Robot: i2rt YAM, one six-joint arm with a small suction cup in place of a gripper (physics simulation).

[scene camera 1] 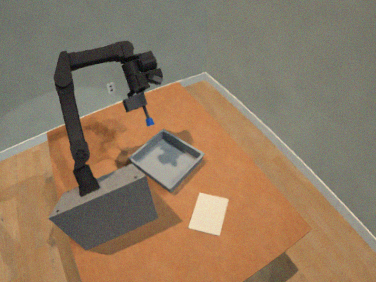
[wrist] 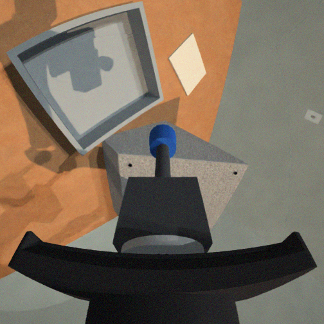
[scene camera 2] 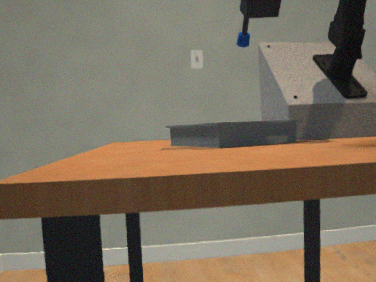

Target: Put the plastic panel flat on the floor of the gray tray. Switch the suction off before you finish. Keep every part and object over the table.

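Places are measured from the arm's base along level axes (x left, y ahead, z down), in centimetres.
Where they show: end effector, tool point: (scene camera 1: pixel 150 125) (scene camera 2: pixel 242 44); arm's base, origin of the base link: (scene camera 1: pixel 89 187) (scene camera 2: pixel 338 76).
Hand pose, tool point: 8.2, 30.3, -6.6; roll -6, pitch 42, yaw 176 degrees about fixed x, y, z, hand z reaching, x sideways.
Things, the pixels of their top centre, and the offset from my tool point, as dx, dy, dz. Level surfaces: height alone.
- plastic panel, middle of its top: (scene camera 1: pixel 209 213) -32.6, +4.5, +22.9
- gray tray, middle of its top: (scene camera 2: pixel 229 123) (scene camera 1: pixel 166 156) -2.3, +3.5, +18.5
- orange-brown table, its level: dz +23.5
The plastic panel (scene camera 1: pixel 209 214) (wrist: pixel 188 65) is a thin cream rectangle lying flat on the table, outside the tray. It cannot be made out in scene camera 2. The gray tray (scene camera 1: pixel 176 172) (scene camera 2: pixel 195 136) (wrist: pixel 145 57) is a shallow open box on the table, with an arm-shaped shadow across its floor. My suction cup (scene camera 1: pixel 150 122) (scene camera 2: pixel 243 39) (wrist: pixel 162 140) is blue, on a thin dark rod. It hangs in the air well above the table, apart from both tray and panel. Nothing is attached to it, so it is open.
The arm stands on a large gray speckled block (scene camera 1: pixel 117 215) (scene camera 2: pixel 325 117) (wrist: pixel 172 165) beside the tray. The orange-brown table (scene camera 1: pixel 250 220) (scene camera 2: pixel 150 162) (wrist: pixel 210 20) has its edge a little past the panel. A gray wall (scene camera 2: pixel 100 75) with a white outlet plate (scene camera 2: pixel 196 59) stands behind.
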